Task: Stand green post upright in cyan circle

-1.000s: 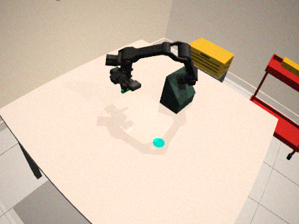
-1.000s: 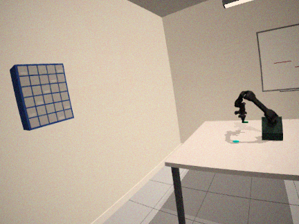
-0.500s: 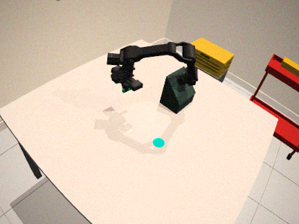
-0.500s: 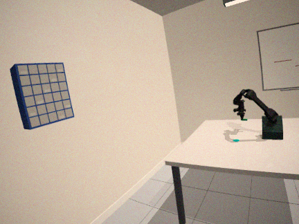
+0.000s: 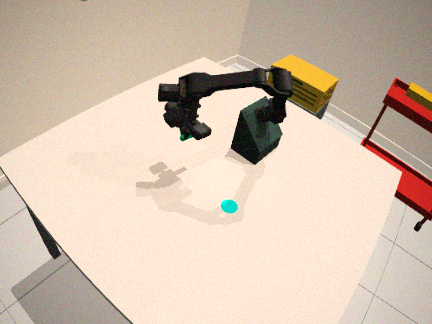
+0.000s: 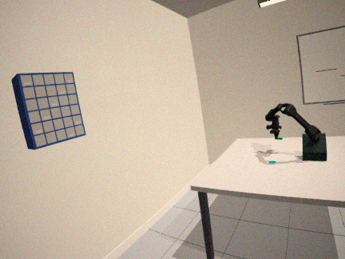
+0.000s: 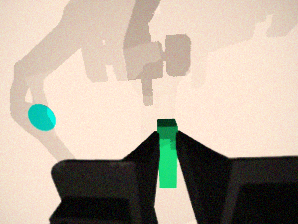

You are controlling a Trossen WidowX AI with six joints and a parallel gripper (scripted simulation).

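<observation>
The cyan circle is 25 cm to the left of my gripper tip and 14 cm below it. Round my gripper tip: green post (2 cm behind).
</observation>
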